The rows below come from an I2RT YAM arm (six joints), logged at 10 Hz.
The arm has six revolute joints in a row. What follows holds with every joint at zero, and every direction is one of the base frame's. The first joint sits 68 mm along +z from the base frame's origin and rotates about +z. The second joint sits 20 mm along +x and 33.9 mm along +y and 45.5 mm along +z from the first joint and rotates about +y. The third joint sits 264 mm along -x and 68.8 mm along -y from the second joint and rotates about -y. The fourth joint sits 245 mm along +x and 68.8 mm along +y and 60 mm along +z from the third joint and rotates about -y. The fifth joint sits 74 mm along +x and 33.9 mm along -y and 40.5 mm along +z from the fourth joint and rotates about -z. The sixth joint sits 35.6 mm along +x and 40.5 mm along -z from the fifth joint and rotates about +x. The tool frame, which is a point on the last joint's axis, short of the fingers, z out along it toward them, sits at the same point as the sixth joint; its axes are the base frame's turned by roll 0, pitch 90 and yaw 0 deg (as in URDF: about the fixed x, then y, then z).
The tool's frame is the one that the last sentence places.
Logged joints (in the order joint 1, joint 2, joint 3, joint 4, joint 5, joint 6), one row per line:
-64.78, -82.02, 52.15, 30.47, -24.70, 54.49
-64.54, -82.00, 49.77, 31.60, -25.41, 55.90
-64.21, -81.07, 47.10, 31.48, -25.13, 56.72
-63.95, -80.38, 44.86, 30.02, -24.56, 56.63
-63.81, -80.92, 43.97, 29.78, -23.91, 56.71
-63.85, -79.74, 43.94, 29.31, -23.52, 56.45
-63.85, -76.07, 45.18, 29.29, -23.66, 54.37
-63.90, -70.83, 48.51, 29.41, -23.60, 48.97
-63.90, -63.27, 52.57, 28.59, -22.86, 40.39
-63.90, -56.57, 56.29, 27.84, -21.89, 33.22
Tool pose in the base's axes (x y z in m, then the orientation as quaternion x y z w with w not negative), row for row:
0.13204, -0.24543, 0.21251, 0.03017, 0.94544, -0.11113, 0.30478
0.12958, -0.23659, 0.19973, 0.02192, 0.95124, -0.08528, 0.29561
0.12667, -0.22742, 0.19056, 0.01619, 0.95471, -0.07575, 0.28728
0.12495, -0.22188, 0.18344, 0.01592, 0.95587, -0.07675, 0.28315
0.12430, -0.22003, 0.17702, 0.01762, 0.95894, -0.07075, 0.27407
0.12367, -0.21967, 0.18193, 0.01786, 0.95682, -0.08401, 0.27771
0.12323, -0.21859, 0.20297, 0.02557, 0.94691, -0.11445, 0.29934
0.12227, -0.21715, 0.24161, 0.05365, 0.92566, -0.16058, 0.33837
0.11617, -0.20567, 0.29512, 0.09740, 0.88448, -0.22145, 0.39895
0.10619, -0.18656, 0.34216, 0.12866, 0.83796, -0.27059, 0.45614
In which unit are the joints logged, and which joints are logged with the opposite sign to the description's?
The joints are logged in degrees. Opposite sign: joint 2, joint 4, joint 6.
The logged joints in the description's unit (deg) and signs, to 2 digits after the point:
-64.78, 82.02, 52.15, -30.47, -24.70, -54.49
-64.54, 82.00, 49.77, -31.60, -25.41, -55.90
-64.21, 81.07, 47.10, -31.48, -25.13, -56.72
-63.95, 80.38, 44.86, -30.02, -24.56, -56.63
-63.81, 80.92, 43.97, -29.78, -23.91, -56.71
-63.85, 79.74, 43.94, -29.31, -23.52, -56.45
-63.85, 76.07, 45.18, -29.29, -23.66, -54.37
-63.90, 70.83, 48.51, -29.41, -23.60, -48.97
-63.90, 63.27, 52.57, -28.59, -22.86, -40.39
-63.90, 56.57, 56.29, -27.84, -21.89, -33.22

